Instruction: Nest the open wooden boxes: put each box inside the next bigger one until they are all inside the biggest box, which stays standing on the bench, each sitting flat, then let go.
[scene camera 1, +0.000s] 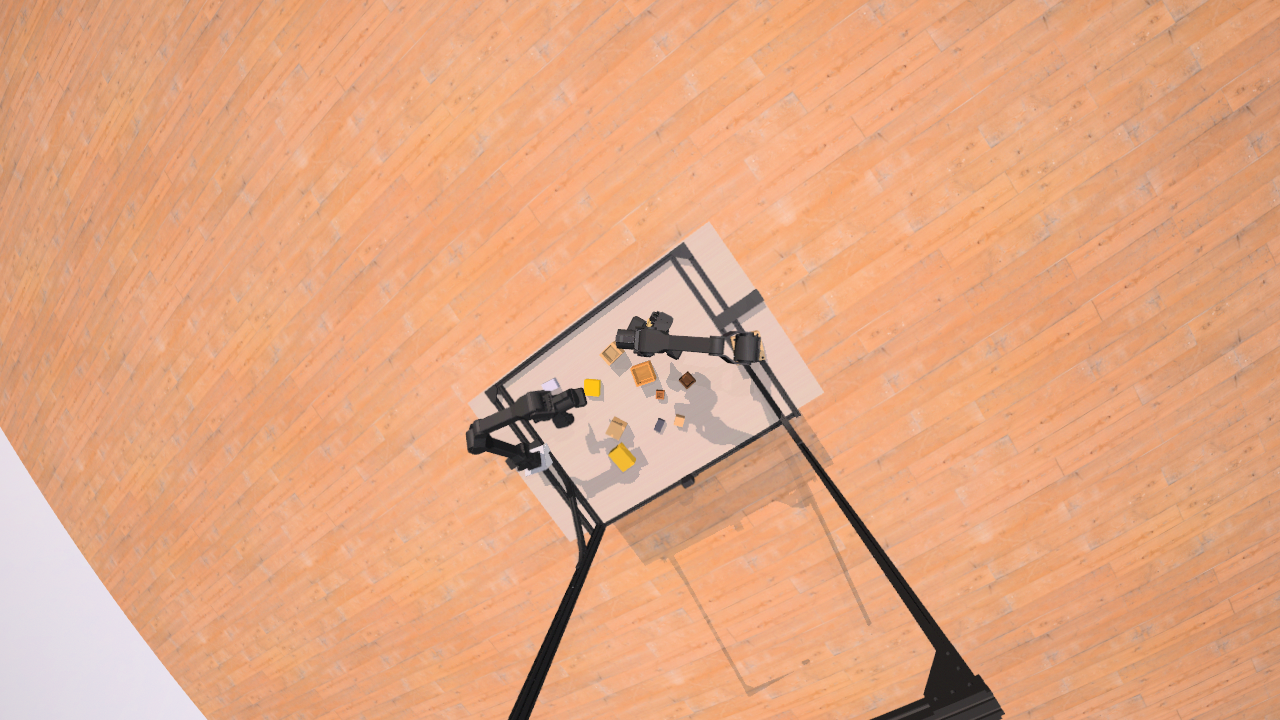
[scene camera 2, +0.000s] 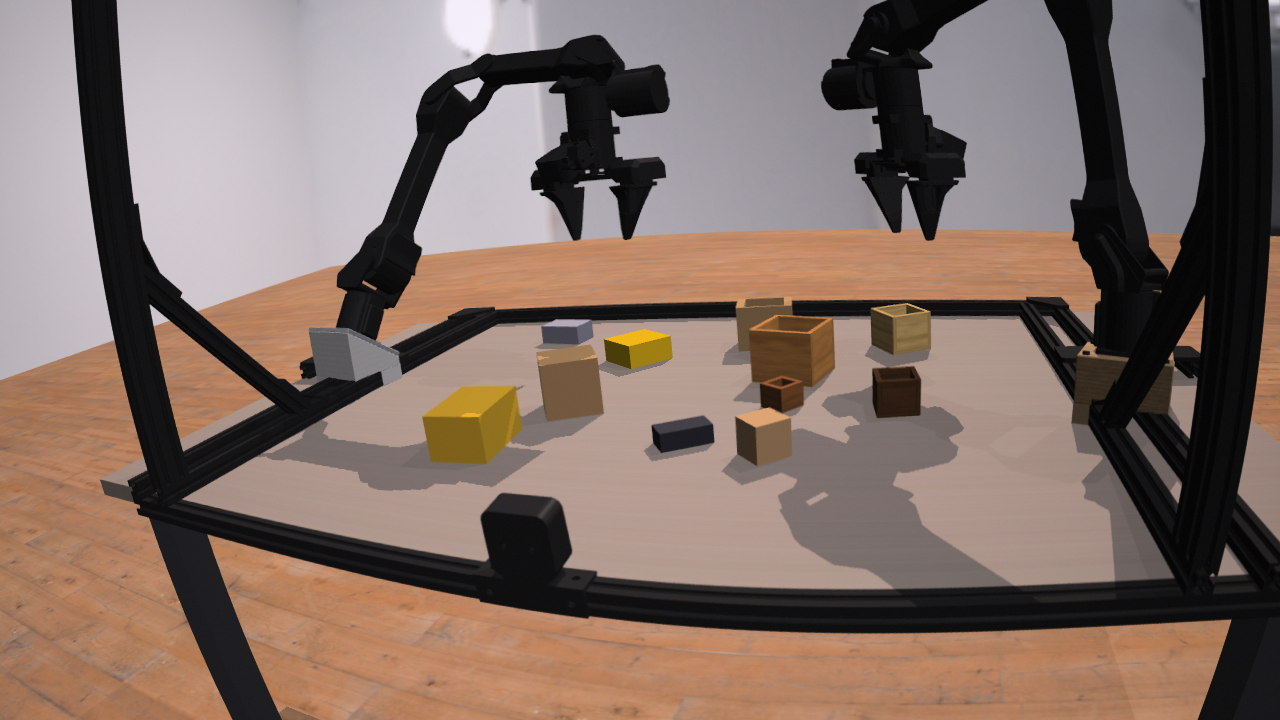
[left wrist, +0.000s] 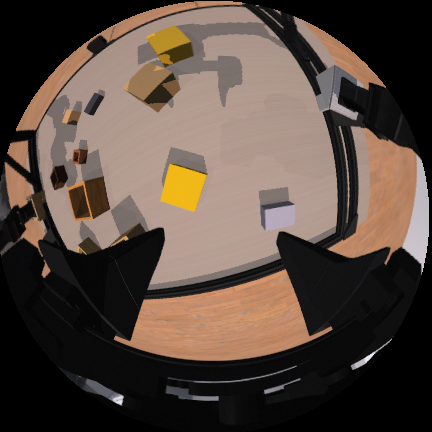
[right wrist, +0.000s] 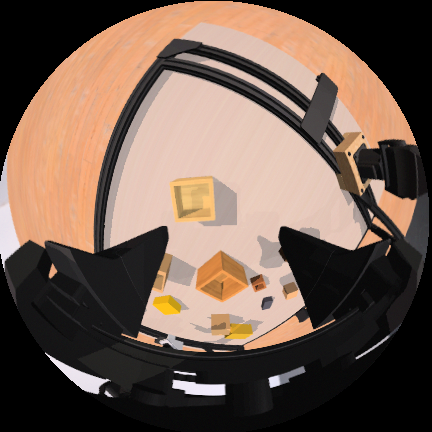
My left gripper is open, with nothing in its grasp. Also in view: a grey block. My right gripper is open and holds nothing. Also in view: a pale open box. A biggest box rests on the table. A black block rests on the table.
